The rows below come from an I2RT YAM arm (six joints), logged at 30 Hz.
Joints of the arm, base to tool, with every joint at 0 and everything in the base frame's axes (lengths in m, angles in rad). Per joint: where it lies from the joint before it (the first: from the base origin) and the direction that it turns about. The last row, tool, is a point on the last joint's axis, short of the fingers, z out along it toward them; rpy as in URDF.
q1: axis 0 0 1 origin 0.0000 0.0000 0.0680
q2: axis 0 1 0 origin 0.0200 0.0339 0.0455
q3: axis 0 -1 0 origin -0.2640 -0.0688 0.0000
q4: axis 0 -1 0 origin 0.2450 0.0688 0.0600
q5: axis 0 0 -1 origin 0.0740 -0.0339 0.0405
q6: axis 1 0 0 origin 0.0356 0.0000 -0.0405
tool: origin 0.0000 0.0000 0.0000 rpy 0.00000 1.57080 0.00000
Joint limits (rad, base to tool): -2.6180..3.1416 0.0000..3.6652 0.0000..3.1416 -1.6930..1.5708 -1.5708..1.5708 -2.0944..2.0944
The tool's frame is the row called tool.
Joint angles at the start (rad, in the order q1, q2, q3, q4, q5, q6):
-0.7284 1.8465 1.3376 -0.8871 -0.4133 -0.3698
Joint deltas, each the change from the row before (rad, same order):
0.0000 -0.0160 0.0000 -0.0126 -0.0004 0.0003
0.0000 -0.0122 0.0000 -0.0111 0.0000 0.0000
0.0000 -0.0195 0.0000 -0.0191 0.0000 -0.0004
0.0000 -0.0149 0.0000 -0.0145 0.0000 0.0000
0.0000 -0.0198 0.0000 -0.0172 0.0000 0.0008
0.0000 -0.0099 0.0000 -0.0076 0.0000 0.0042
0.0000 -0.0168 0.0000 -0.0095 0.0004 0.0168
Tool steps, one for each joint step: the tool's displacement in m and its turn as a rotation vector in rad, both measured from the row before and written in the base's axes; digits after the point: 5 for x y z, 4 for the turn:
-0.00199 0.00179 0.00509 -0.0019 -0.0027 -0.0002
-0.00168 0.00150 0.00381 -0.0007 -0.0008 0.0000
-0.00286 0.00255 0.00601 -0.0004 -0.0004 0.0004
-0.00224 0.00200 0.00454 -0.0003 -0.0003 0.0000
-0.00289 0.00258 0.00600 -0.0014 -0.0018 -0.0007
-0.00140 0.00125 0.00299 0.0001 -0.0009 -0.0038
-0.00217 0.00192 0.00509 0.0015 -0.0021 -0.0152

